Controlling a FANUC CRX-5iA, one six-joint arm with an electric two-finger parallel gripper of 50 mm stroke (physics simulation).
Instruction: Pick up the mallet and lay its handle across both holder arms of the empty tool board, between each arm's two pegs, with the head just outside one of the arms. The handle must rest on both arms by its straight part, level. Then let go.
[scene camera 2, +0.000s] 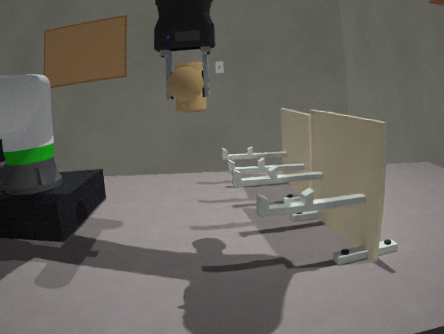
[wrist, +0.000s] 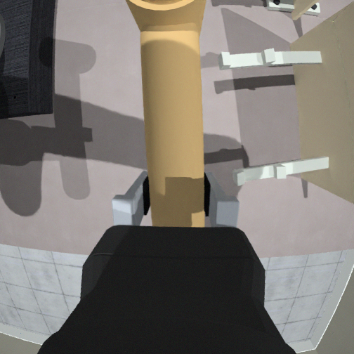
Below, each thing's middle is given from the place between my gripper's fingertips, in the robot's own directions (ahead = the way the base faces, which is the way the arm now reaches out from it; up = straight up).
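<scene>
I see the mallet (scene camera 2: 185, 84), and it is 10 mm behind my hand, 20 mm to the left of it and 20 mm above it.
</scene>
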